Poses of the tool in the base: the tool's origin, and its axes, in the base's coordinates. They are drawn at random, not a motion.
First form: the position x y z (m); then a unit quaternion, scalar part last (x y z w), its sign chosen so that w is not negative.
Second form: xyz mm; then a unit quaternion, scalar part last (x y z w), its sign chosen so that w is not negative. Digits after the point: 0 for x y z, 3 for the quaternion.
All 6 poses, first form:
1: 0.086, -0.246, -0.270, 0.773, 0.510, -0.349, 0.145
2: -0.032, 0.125, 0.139, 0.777, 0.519, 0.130, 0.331
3: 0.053, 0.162, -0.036, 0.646, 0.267, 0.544, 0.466
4: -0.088, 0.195, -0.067, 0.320, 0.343, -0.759, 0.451
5: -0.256, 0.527, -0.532, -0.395, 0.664, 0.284, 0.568
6: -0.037, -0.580, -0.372, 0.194, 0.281, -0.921, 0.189
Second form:
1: 86, -246, -270, 0.773, 0.510, -0.349, 0.145
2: -32, 125, 139, 0.777, 0.519, 0.130, 0.331
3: 53, 162, -36, 0.646, 0.267, 0.544, 0.466
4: -88, 195, -67, 0.320, 0.343, -0.759, 0.451
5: -256, 527, -532, -0.395, 0.664, 0.284, 0.568
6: -37, -580, -372, 0.194, 0.281, -0.921, 0.189
